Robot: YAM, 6 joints.
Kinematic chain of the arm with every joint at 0, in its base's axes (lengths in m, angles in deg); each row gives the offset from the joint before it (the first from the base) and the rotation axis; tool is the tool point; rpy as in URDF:
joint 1: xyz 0 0 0.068 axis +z
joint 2: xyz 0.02 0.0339 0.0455 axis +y
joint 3: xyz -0.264 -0.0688 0 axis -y
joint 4: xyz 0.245 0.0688 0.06 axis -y
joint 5: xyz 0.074 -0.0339 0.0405 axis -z
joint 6: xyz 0.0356 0 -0.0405 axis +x
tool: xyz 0 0 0 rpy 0 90 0
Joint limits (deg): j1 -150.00..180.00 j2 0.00..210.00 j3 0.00..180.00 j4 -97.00..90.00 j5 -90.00..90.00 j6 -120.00..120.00
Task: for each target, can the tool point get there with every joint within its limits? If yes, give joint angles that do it. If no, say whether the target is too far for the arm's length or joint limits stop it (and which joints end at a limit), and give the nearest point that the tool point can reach.
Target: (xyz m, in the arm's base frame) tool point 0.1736 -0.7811 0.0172
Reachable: no: too far | nearest point 0.1391 -0.6259 0.0368 | short by 0.160 m
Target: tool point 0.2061 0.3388 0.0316
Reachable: yes | joints 62.68 130.94 66.77 -0.11 50.87 -70.49
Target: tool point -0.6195 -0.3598 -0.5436
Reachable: no: too far | nearest point -0.4231 -0.2457 -0.2887 | short by 0.341 m
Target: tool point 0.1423 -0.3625 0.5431
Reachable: yes | joints 114.11 37.23 162.41 -30.44 -30.74 -34.98
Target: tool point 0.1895 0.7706 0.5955
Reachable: no: too far | nearest point 0.1316 0.5352 0.4445 | short by 0.286 m
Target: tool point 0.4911 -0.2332 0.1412
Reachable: yes | joints -23.49 140.89 95.20 42.69 30.64 36.41
